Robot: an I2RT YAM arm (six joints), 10 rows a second.
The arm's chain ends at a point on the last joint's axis. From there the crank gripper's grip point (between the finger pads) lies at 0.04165 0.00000 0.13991 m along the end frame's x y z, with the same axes.
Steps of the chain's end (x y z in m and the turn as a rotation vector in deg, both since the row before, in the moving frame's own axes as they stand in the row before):
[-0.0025 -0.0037 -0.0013 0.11 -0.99 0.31]
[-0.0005 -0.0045 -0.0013 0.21 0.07 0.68]
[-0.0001 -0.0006 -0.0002 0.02 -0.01 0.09]
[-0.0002 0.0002 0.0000 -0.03 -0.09 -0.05]
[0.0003 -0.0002 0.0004 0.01 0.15 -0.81]
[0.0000 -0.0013 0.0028 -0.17 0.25 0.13]
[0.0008 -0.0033 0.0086 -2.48 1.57 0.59]
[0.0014 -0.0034 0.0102 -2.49 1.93 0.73]
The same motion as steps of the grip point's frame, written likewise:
[-0.0049 -0.0038 -0.0006 0.11 -0.99 0.31]
[-0.0003 -0.0045 -0.0014 0.21 0.07 0.68]
[-0.0001 -0.0006 -0.0002 0.02 -0.01 0.09]
[-0.0004 0.0002 0.0001 -0.03 -0.09 -0.05]
[0.0007 -0.0008 0.0003 0.01 0.15 -0.81]
[0.0006 -0.0008 0.0026 -0.17 0.25 0.13]
[0.0046 0.0032 0.0073 -2.48 1.57 0.59]
[0.0060 0.0032 0.0086 -2.49 1.93 0.73]

